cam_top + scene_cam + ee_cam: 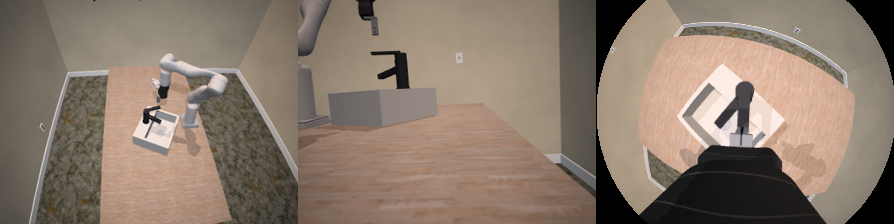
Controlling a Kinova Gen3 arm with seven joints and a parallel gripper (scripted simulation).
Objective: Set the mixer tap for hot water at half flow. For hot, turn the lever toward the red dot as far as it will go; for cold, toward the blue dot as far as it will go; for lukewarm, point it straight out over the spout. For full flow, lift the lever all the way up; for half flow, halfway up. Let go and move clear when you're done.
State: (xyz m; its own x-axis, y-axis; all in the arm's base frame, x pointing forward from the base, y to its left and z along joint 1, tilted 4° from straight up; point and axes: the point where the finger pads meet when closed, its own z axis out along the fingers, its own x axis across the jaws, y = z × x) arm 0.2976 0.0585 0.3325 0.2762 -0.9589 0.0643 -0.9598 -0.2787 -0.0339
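Right now my hand is 30 mm short of the lever, 10 mm to the right of it and 90 mm above it. From my hand the other things lie so: white sink block (20 mm behind, 70 mm to the left, 320 mm below); black mixer tap (60 mm ahead, 20 mm to the left, 130 mm below).
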